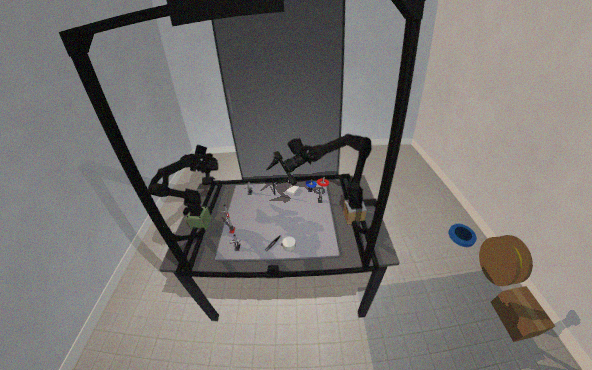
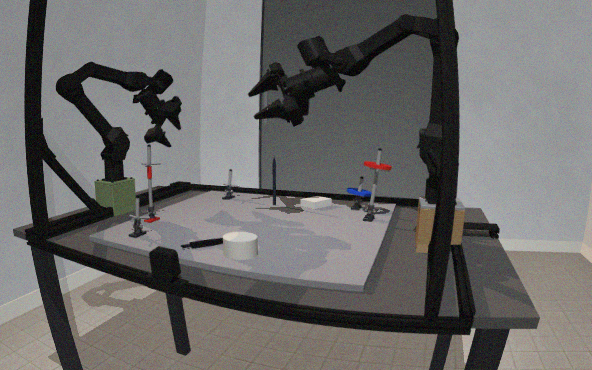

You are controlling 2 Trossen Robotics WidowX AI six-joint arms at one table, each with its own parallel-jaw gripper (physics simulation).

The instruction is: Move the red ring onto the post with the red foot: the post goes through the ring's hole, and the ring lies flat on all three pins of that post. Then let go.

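Places are measured from the left arm's base along level axes (x ahead, y left, z up), in centimetres.
Pixels of known places: left gripper, fingertip midpoint: (image 1: 214, 172) (image 2: 175, 138); right gripper, fingertip midpoint: (image 1: 270, 177) (image 2: 251, 106); left arm's base, link origin: (image 1: 196, 212) (image 2: 114, 179); right arm's base, link origin: (image 1: 355, 204).
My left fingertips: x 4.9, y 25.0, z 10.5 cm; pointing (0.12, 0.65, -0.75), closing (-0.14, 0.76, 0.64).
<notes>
Ahead of a thing's pixels: the offset from my left fingertips to its middle. "spot": to the spot under its first point.
The red ring @[dx +66.5, dy -1.5, dz -5.5 cm] (image 1: 320, 184) (image 2: 369, 164) sits high around a tall grey post @[spot: dx +65.8, dy -2.2, dz -12.1 cm] (image 2: 373, 192) with a dark foot, at the back right of the mat. The post with the red foot @[spot: dx +16.7, dy -29.8, dz -12.9 cm] (image 1: 229, 223) (image 2: 150, 195) stands upright at the left, with a red band and thin pins near its top. Its red foot @[dx +16.7, dy -29.3, dz -18.8 cm] (image 1: 232, 231) (image 2: 152, 219) rests on the mat. My left gripper (image 1: 214, 175) (image 2: 175, 136) is open and empty, raised behind the red-foot post. My right gripper (image 1: 281, 175) (image 2: 253, 106) is open and empty, high above the back of the mat, away from the ring.
A blue ring @[dx +59.1, dy +8.7, dz -14.4 cm] (image 1: 307, 185) (image 2: 352, 190) sits on a short post beside the tall one. Short posts stand back left (image 2: 230, 185) and front left (image 2: 137, 215). A dark spike @[dx +35.9, dy +2.6, dz -12.0 cm] (image 2: 274, 185), white block @[dx +47.0, dy +6.8, dz -18.1 cm] (image 2: 316, 202), white cylinder @[dx +49.9, dy -37.9, dz -17.3 cm] (image 2: 240, 245) and black pen-like thing @[dx +41.2, dy -36.8, dz -18.5 cm] (image 2: 204, 244) are on the mat.
</notes>
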